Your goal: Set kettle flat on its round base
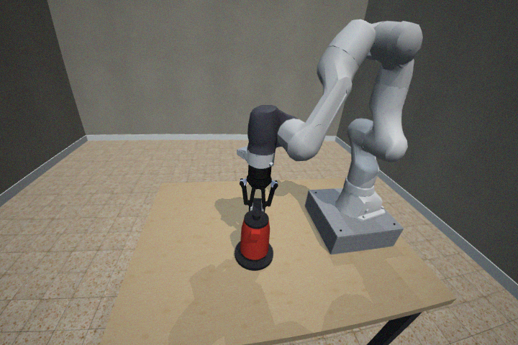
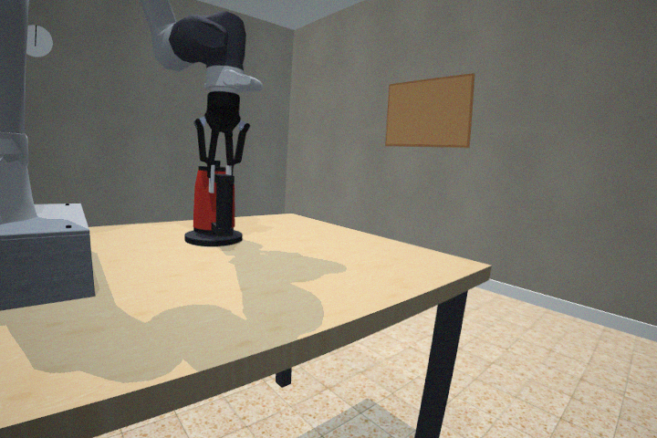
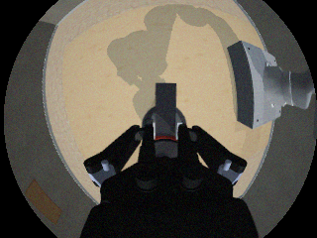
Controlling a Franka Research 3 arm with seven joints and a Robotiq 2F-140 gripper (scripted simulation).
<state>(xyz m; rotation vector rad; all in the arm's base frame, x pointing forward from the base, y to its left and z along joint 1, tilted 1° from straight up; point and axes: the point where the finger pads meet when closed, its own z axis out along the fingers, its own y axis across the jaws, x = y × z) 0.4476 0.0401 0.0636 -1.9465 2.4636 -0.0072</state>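
The red kettle is 5 cm below my hand, 3 cm to the left of it and 1 cm ahead of it. Also, from my hand: round black base (15 cm below, 6 cm to the left, 1 cm ahead).
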